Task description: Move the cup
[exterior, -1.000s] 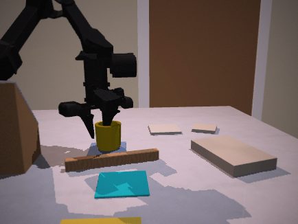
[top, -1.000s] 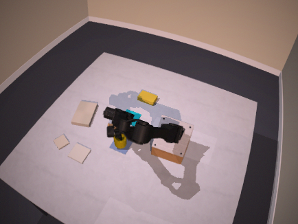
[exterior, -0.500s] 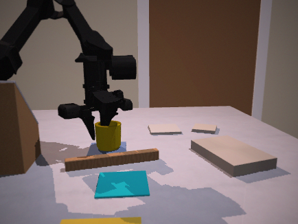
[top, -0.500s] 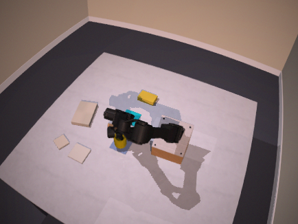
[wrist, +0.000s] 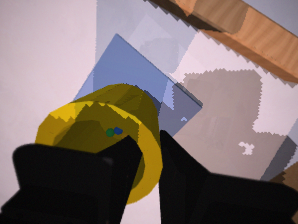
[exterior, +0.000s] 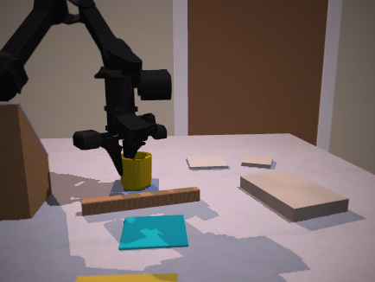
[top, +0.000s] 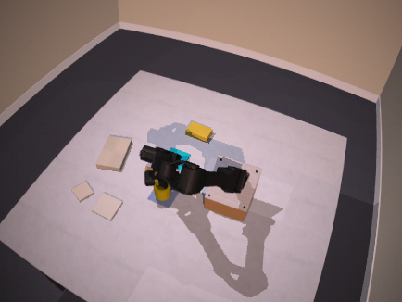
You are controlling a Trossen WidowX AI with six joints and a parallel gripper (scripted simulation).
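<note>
My gripper tip is 2 cm short of the blue pad, 1 cm to the right of it and 4 cm above it. Round my gripper tip: yellow cup 2 cm ahead, 2 cm to the left; then cyan pad 7 cm ahead, 18 cm to the right, 4 cm below; then wooden bar 5 cm ahead, 9 cm to the right, 3 cm below.
</note>
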